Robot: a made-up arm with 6 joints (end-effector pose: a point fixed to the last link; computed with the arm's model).
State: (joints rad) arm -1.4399 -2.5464 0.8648 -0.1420 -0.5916 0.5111
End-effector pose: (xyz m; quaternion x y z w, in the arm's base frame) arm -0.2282 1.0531 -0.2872 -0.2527 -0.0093 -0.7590 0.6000
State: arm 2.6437 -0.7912 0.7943 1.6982 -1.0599 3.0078
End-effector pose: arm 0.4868 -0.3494 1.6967 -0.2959 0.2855 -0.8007 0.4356
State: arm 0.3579 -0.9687 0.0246 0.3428 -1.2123 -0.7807
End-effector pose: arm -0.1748 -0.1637 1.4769 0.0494 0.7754 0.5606 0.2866
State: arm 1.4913 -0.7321 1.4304 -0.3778 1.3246 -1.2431
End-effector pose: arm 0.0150 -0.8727 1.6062 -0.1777 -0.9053 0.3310 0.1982
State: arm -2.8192 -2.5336 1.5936 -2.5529 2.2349 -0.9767
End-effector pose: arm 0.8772 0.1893 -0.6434 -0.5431 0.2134 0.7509 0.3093
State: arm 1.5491 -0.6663 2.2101 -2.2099 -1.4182 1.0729
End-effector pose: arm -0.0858 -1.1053 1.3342 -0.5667 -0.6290 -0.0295 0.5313
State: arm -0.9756 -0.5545 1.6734 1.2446 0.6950 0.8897
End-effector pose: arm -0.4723 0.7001 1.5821 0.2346 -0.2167 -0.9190 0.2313
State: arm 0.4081 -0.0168 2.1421 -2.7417 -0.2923 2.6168
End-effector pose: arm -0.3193 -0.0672 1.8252 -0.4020 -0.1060 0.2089 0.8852
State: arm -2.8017 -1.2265 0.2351 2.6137 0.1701 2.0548
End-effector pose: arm 0.6027 0.0477 1.4228 0.0657 0.4094 -0.3171 0.8530
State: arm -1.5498 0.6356 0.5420 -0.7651 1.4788 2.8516
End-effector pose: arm -0.0457 -1.1391 0.9022 -0.6932 -0.2372 0.5555 0.3933
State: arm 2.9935 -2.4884 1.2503 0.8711 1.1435 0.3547
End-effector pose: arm 0.9908 -0.1445 -0.5592 0.7698 0.2964 0.3190 0.4667
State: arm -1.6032 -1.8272 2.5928 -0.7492 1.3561 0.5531
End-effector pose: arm -0.0461 0.9425 -0.3601 0.8278 0.5537 -0.0786 0.0446
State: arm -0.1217 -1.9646 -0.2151 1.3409 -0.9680 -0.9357
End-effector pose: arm -0.8441 0.0872 0.8821 0.2132 0.3869 0.1570 0.8833
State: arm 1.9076 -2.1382 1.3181 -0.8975 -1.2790 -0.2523
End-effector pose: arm 0.4893 -1.2354 -0.0367 -0.5595 -0.4924 0.5372 0.3950
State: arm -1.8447 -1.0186 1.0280 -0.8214 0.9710 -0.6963
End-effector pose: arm 0.1773 0.8238 1.5187 -0.7346 0.1523 -0.2030 0.6293
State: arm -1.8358 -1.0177 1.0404 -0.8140 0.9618 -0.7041
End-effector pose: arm 0.1716 0.8329 1.5159 -0.7380 0.1546 -0.1992 0.6259
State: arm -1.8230 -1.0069 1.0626 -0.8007 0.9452 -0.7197
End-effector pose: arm 0.1613 0.8392 1.5186 -0.7412 0.1601 -0.1931 0.6227
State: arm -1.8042 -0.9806 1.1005 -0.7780 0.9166 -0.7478
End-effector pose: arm 0.1441 0.8409 1.5298 -0.7438 0.1707 -0.1833 0.6198
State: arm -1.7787 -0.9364 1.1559 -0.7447 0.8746 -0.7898
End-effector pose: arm 0.1193 0.8357 1.5503 -0.7450 0.1867 -0.1691 0.6176
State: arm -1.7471 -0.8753 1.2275 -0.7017 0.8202 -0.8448
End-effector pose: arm 0.0880 0.8216 1.5787 -0.7444 0.2070 -0.1505 0.6168
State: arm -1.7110 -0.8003 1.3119 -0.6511 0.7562 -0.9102
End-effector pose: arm 0.0526 0.7975 1.6121 -0.7413 0.2297 -0.1277 0.6176
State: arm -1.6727 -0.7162 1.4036 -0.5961 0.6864 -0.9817
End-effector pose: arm 0.0166 0.7635 1.6470 -0.7354 0.2525 -0.1018 0.6205
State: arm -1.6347 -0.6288 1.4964 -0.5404 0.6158 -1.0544
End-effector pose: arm -0.0168 0.7214 1.6800 -0.7271 0.2734 -0.0741 0.6254
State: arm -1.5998 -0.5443 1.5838 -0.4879 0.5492 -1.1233
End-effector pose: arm -0.0446 0.6750 1.7083 -0.7172 0.2908 -0.0467 0.6316
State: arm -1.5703 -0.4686 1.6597 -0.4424 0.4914 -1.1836
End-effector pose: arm -0.0654 0.6290 1.7309 -0.7068 0.3040 -0.0216 0.6384
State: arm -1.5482 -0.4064 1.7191 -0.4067 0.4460 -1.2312
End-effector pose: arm -0.0791 0.5876 1.7478 -0.6970 0.3132 -0.0009 0.6451
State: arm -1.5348 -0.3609 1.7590 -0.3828 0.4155 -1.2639
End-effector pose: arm -0.0862 0.5544 1.7599 -0.6888 0.3191 0.0138 0.6508
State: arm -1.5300 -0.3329 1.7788 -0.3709 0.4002 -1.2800
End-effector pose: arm -0.0880 0.5309 1.7684 -0.6825 0.3225 0.0215 0.6555
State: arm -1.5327 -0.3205 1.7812 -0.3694 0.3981 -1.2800
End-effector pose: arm -0.0859 0.5165 1.7744 -0.6779 0.3240 0.0221 0.6596
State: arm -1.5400 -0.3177 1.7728 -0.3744 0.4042 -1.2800
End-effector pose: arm -0.0816 0.5079 1.7789 -0.6757 0.3248 0.0227 0.6614
